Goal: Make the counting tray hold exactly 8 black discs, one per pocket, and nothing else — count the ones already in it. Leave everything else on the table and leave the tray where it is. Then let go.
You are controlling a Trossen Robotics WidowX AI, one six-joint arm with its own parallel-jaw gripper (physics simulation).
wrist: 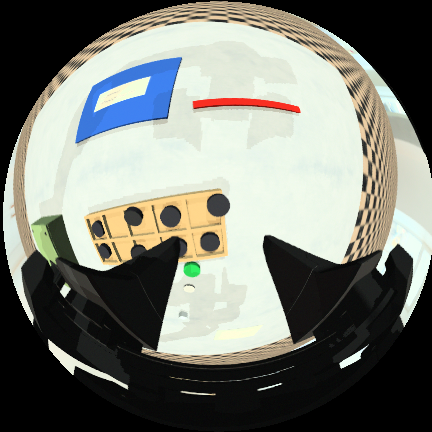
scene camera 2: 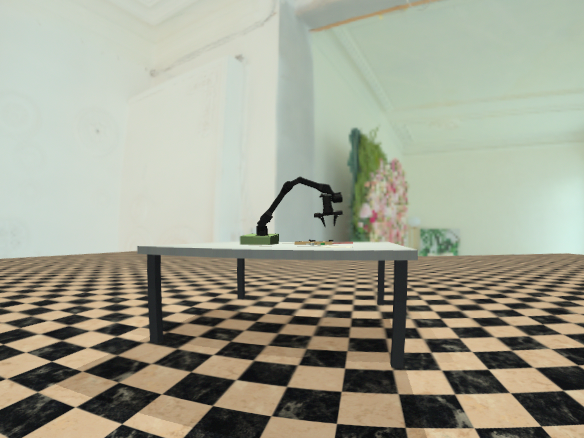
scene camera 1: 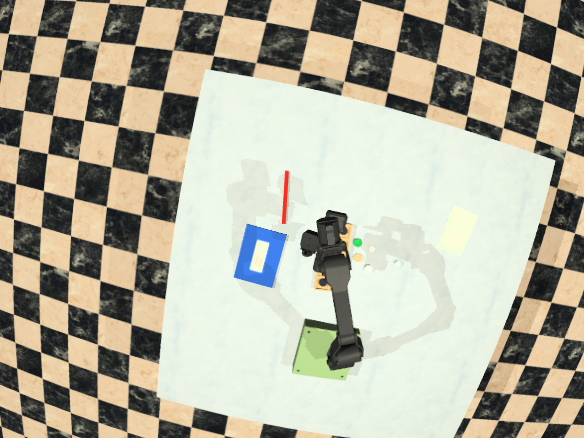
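Observation:
The tan counting tray [scene camera 1: 349,234] [wrist: 196,207] has two rows of four pockets. In the wrist view a black disc shows at each of the eight pocket positions, some partly behind the left finger. The black disc [wrist: 218,205] at the upper right corner overlaps the tray's end rim and looks higher than the others; whether it is tilted is unclear. A neighbouring black disc [wrist: 210,241] lies inside its pocket. My gripper [scene camera 2: 330,225] [wrist: 221,241] is open and empty, above the tray's right end, with a gap below the fingertips. The arm hides much of the tray in scene camera 1.
Beside the tray lie a green disc [scene camera 1: 357,242] [wrist: 191,269], an orange disc [scene camera 1: 358,257], a cream disc [scene camera 1: 372,249] [wrist: 189,288] and whitish pieces. A blue panel [scene camera 1: 242,266] [wrist: 172,90], a red bar [scene camera 1: 285,197] [wrist: 245,102] and a pale yellow sheet [scene camera 1: 458,230] lie farther off.

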